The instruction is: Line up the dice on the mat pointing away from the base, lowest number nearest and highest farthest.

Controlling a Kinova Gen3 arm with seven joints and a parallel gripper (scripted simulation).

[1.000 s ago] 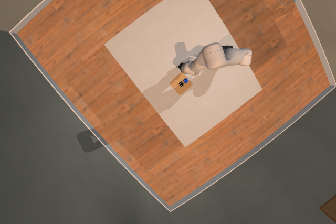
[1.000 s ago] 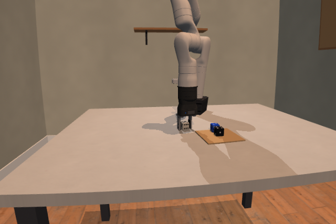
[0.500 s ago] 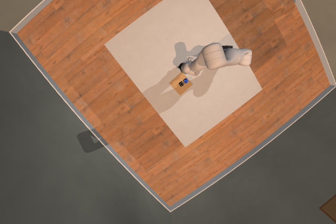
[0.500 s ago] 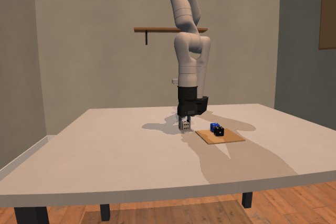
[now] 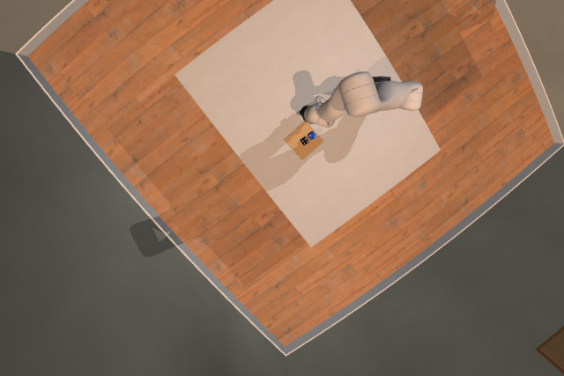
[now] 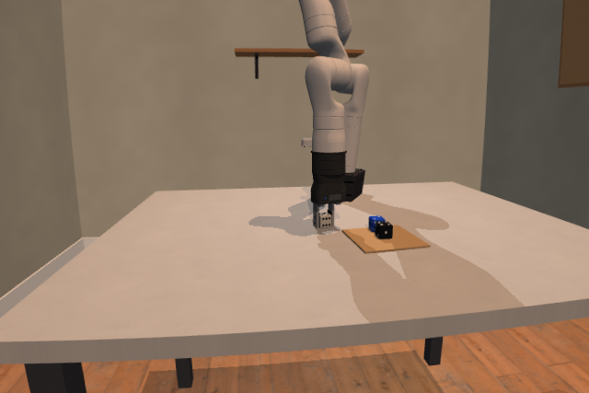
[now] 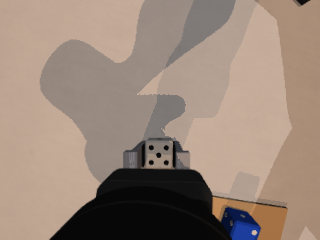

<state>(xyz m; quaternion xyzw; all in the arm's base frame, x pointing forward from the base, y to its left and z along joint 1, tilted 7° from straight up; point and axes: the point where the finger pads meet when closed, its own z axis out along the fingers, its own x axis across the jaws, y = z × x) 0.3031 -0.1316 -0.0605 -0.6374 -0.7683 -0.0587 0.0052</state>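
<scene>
Right now the mat is 110 mm ahead of my hand, 100 mm to the left of it and 20 mm below it. Round my hand: white die (right at my hand); then blue die (110 mm to the left, 70 mm ahead).
</scene>
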